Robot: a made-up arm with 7 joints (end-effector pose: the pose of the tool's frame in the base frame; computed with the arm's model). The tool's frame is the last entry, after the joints.
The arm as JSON. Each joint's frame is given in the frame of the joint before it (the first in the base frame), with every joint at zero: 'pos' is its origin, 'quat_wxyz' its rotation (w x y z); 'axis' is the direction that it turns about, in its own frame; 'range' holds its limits. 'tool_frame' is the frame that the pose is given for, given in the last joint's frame.
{
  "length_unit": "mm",
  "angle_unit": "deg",
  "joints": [
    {
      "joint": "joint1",
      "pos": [
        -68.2,
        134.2,
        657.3
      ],
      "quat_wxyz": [
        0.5,
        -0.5,
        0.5,
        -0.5
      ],
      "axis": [
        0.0,
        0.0,
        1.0
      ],
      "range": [
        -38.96,
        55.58
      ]
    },
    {
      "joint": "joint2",
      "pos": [
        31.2,
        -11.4,
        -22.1
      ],
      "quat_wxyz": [
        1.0,
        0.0,
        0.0,
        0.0
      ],
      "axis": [
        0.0,
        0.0,
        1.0
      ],
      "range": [
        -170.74,
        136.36
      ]
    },
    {
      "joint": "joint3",
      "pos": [
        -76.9,
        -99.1,
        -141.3
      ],
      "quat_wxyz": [
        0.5,
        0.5,
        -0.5,
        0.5
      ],
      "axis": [
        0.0,
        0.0,
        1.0
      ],
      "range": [
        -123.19,
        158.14
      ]
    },
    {
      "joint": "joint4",
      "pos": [
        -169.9,
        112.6,
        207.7
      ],
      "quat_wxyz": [
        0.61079,
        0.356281,
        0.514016,
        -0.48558
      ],
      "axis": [
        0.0,
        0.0,
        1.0
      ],
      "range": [
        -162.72,
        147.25
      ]
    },
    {
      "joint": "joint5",
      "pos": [
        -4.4,
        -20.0,
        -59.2
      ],
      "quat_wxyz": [
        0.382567,
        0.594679,
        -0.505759,
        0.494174
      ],
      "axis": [
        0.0,
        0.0,
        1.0
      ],
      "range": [
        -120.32,
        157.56
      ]
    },
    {
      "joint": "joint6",
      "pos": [
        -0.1,
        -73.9,
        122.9
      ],
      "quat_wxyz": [
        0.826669,
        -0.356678,
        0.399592,
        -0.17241
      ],
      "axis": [
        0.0,
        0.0,
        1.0
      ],
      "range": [
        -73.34,
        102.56
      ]
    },
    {
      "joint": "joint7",
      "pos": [
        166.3,
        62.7,
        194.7
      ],
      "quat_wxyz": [
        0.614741,
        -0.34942,
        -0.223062,
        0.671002
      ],
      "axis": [
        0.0,
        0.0,
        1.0
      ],
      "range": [
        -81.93,
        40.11
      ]
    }
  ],
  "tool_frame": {
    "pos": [
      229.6,
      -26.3,
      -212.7
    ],
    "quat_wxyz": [
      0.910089,
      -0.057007,
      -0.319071,
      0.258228
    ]
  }
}
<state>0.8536 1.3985 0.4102 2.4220 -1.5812 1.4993 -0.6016</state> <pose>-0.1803 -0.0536 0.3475 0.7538 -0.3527 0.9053</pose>
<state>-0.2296 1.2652 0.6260 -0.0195 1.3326 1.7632 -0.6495</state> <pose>-0.8141 0.1109 1.1013 0.7431 2.1435 -1.4010</pose>
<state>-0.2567 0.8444 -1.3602 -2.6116 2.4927 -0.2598 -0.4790</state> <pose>-0.0115 0.3916 0.6898 1.0189 -0.0779 1.8457</pose>
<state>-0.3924 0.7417 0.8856 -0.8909 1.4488 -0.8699 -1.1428</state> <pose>-0.2154 -0.1993 1.4729 -1.3372 -1.4542 0.4605</pose>
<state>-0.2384 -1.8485 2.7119 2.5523 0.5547 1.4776 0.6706</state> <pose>-0.1084 0.4729 0.9077 -0.4842 -2.4688 1.7498</pose>
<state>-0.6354 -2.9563 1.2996 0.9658 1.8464 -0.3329 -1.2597</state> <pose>-0.3551 0.3881 -0.0339 0.7140 -0.0006 -2.8493</pose>
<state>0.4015 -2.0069 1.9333 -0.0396 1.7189 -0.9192 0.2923</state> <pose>-0.0821 0.7442 0.7154 0.6720 -0.0012 -2.6185</pose>
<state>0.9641 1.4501 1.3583 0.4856 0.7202 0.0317 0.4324</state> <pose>-0.2845 -0.2379 0.3196 -0.3279 -2.7009 -1.3310</pose>
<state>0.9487 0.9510 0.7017 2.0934 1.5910 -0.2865 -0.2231</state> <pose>-0.4819 -0.0028 0.2527 0.0115 -0.6170 -2.3693</pose>
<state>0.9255 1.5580 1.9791 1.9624 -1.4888 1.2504 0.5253</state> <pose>-0.0675 0.0552 0.3530 -0.1192 -1.1056 1.4218</pose>
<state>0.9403 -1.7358 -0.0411 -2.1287 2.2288 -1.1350 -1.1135</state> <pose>0.2106 0.6578 0.6088 2.2918 -0.7325 -1.9087</pose>
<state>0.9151 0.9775 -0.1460 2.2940 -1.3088 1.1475 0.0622</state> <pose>-0.4682 -0.1449 0.5327 1.2517 0.6525 1.4816</pose>
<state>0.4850 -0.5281 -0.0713 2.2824 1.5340 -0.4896 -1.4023</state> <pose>-0.4918 -0.0808 0.5659 -0.1055 1.9280 1.9701</pose>
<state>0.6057 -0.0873 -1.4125 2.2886 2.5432 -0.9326 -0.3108</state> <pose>-0.2368 0.6580 0.8100 1.9337 -0.3500 1.7371</pose>
